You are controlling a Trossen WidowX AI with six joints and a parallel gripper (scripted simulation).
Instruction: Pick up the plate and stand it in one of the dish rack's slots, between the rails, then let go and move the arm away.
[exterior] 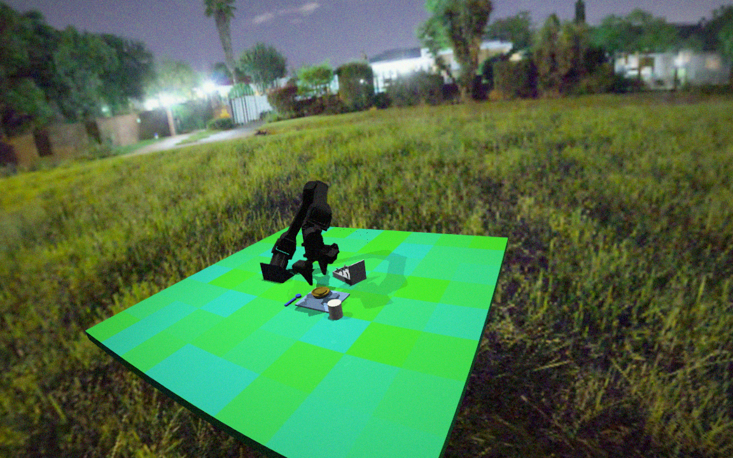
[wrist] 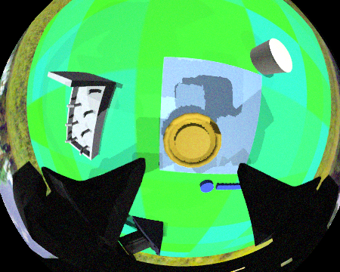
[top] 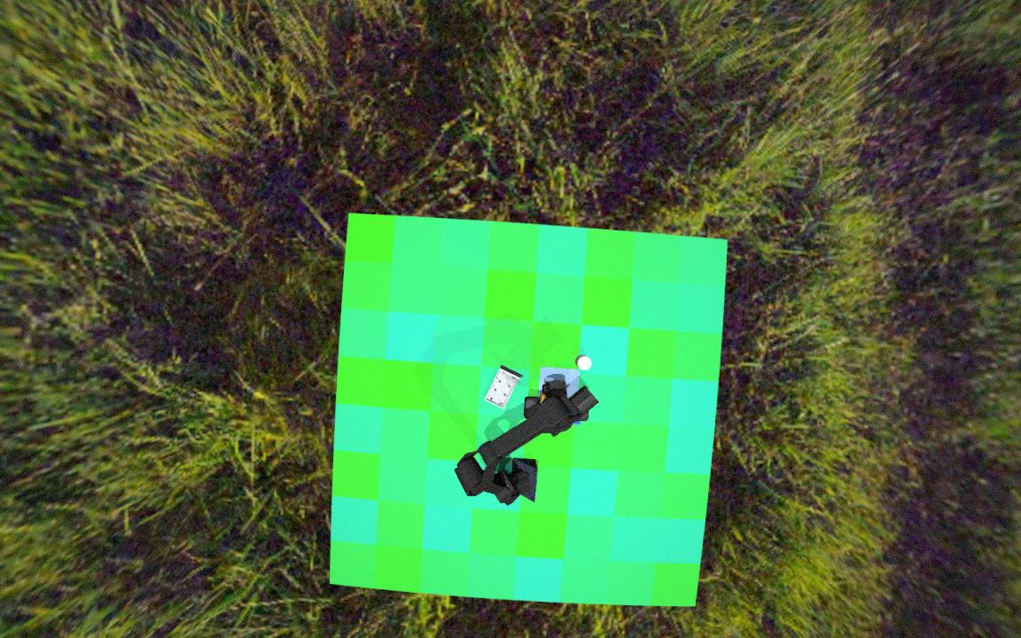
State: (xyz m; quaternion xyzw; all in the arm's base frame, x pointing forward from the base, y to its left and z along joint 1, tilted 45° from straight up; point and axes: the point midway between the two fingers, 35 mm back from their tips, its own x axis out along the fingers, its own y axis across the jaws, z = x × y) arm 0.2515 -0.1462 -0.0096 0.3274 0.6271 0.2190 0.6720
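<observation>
Now: gripper tip 5 cm above the yellow plate. Round my gripper tip: blue spoon 8 cm behind, 6 cm below, 5 cm to the right; white cup 11 cm to the right, 11 cm ahead, 4 cm below; pale blue mat 6 cm below, 3 cm to the right, 2 cm ahead.
</observation>
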